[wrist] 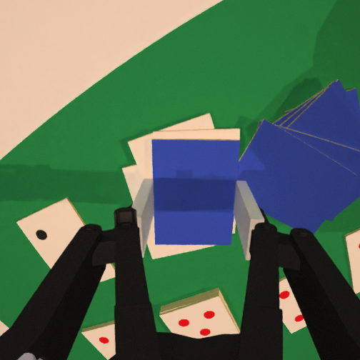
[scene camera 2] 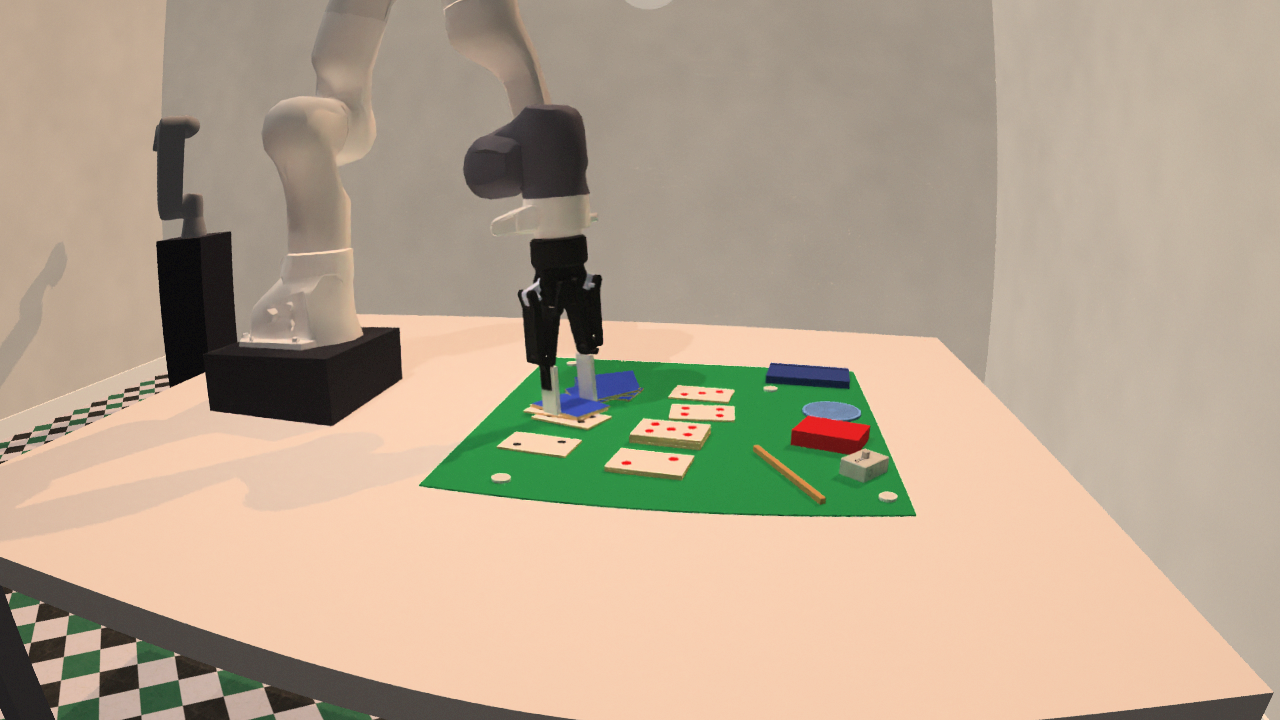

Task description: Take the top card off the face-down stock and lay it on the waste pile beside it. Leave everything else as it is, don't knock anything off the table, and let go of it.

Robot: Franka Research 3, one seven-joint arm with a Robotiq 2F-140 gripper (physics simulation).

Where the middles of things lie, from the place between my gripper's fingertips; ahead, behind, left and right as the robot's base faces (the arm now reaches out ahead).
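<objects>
There's a red box (scene camera 2: 843, 437) that's 34 cm ahead of my hand and 10 cm to the right of it. The stick (scene camera 2: 795, 479) is 27 cm ahead of my hand, 21 cm to the right of it and 1 cm below it, and then there's a green mat (scene camera 2: 726, 477), which is 16 cm ahead of the hand, 1 cm to the right of it and 2 cm below it. The two-spot black card (scene camera 2: 560, 447), that one's 13 cm to the right of my hand, 3 cm behind it and 1 cm below it.
</objects>
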